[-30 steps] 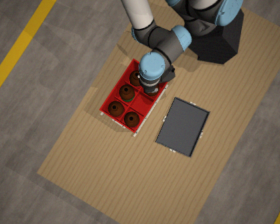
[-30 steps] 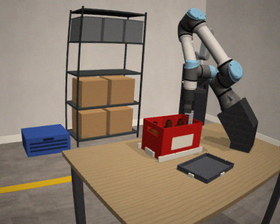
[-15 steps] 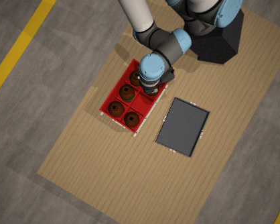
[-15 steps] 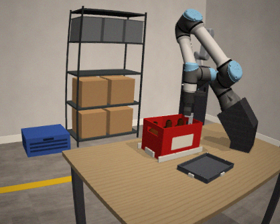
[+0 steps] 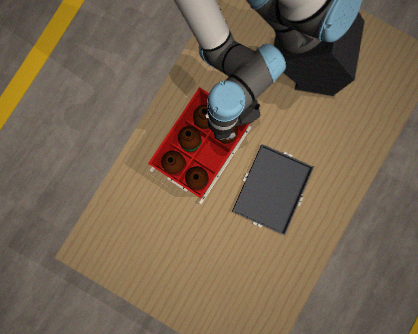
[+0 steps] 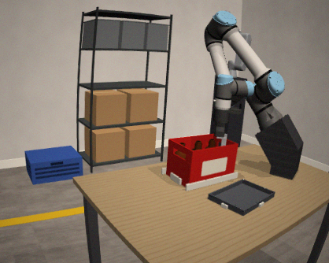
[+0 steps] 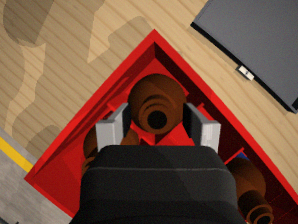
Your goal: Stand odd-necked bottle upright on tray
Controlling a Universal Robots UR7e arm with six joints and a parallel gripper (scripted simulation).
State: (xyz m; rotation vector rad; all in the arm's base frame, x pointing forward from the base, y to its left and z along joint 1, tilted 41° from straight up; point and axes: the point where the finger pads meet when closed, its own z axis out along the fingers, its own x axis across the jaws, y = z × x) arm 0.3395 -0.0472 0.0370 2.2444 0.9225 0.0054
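My hand is 80 mm short of the red crate, 50 mm to the left of it and 80 mm above it. From my hand the other things lie so: dark grey tray 90 mm ahead, 230 mm to the left, 150 mm below.
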